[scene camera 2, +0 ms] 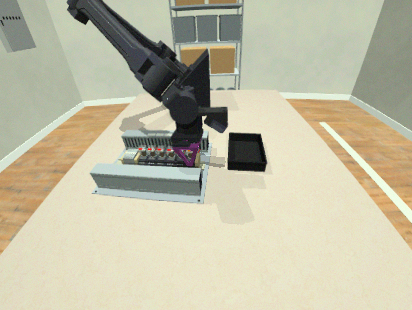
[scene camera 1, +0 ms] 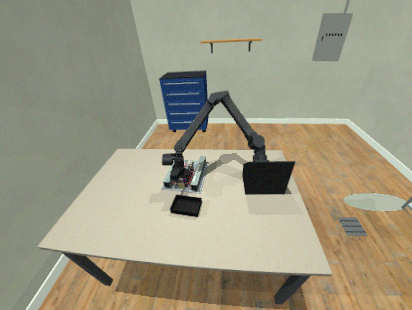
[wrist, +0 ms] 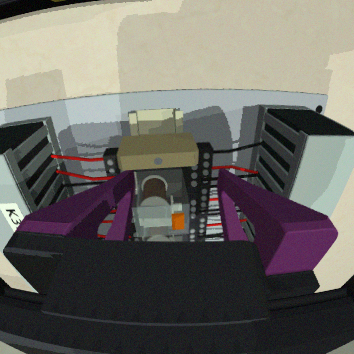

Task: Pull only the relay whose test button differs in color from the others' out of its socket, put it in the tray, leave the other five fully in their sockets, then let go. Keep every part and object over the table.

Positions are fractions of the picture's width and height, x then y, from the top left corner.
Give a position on a grey mounting panel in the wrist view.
0.24,0.36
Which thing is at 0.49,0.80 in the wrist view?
The gripper.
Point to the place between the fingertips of the gripper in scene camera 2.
At 0.46,0.52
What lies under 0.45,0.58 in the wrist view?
A clear relay.
